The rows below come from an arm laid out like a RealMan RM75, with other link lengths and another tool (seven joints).
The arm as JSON. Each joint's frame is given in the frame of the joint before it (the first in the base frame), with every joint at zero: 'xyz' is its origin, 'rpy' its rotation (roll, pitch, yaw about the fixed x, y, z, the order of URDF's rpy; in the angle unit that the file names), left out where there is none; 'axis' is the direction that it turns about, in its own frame. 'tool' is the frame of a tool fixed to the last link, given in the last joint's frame.
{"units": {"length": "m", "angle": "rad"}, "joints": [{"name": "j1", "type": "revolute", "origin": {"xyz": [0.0, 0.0, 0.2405]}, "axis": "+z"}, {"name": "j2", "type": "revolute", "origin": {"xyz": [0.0, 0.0, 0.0]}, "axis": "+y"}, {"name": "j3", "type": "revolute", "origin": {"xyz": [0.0, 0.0, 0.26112]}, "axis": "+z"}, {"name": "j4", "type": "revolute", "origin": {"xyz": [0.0, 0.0, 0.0]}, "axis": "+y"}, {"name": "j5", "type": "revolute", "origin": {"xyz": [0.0, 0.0, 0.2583]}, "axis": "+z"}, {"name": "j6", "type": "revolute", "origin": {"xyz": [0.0, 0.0, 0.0]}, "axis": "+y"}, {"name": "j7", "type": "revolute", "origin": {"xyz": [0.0, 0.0, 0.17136]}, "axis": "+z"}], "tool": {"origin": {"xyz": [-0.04, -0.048, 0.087], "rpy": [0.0, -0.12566, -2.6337]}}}
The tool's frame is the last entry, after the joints.
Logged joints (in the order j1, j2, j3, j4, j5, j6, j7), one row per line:
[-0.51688 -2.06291 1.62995 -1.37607 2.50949 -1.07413 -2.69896]
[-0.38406 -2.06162 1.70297 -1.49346 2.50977 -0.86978 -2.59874]
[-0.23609 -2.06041 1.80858 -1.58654 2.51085 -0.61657 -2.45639]
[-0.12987 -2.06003 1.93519 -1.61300 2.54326 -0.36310 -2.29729]
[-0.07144 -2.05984 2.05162 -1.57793 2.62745 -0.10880 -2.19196]
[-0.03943 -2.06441 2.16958 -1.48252 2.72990 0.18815 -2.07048]
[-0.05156 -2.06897 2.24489 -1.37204 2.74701 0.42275 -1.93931]
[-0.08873 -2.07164 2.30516 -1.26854 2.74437 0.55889 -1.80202]
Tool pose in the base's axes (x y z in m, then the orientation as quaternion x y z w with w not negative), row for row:
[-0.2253 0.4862 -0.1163 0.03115 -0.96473 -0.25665 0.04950]
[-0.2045 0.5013 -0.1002 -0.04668 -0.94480 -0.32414 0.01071]
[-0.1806 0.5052 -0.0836 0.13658 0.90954 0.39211 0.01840]
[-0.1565 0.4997 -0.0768 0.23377 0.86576 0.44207 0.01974]
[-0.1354 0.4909 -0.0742 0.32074 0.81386 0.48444 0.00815]
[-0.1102 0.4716 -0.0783 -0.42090 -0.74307 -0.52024 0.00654]
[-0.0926 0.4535 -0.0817 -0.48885 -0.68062 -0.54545 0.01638]
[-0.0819 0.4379 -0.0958 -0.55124 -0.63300 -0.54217 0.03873]
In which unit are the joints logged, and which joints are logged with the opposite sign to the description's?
The joints are logged in radians. Opposite sign: j4, j6.
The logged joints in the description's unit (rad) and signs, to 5 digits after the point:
[-0.51688 -2.06291 1.62995 1.37607 2.50949 1.07413 -2.69896]
[-0.38406 -2.06162 1.70297 1.49346 2.50977 0.86978 -2.59874]
[-0.23609 -2.06041 1.80858 1.58654 2.51085 0.61657 -2.45639]
[-0.12987 -2.06003 1.93519 1.61300 2.54326 0.36310 -2.29729]
[-0.07144 -2.05984 2.05162 1.57793 2.62745 0.10880 -2.19196]
[-0.03943 -2.06441 2.16958 1.48252 2.72990 -0.18815 -2.07048]
[-0.05156 -2.06897 2.24489 1.37204 2.74701 -0.42275 -1.93931]
[-0.08873 -2.07164 2.30516 1.26854 2.74437 -0.55889 -1.80202]

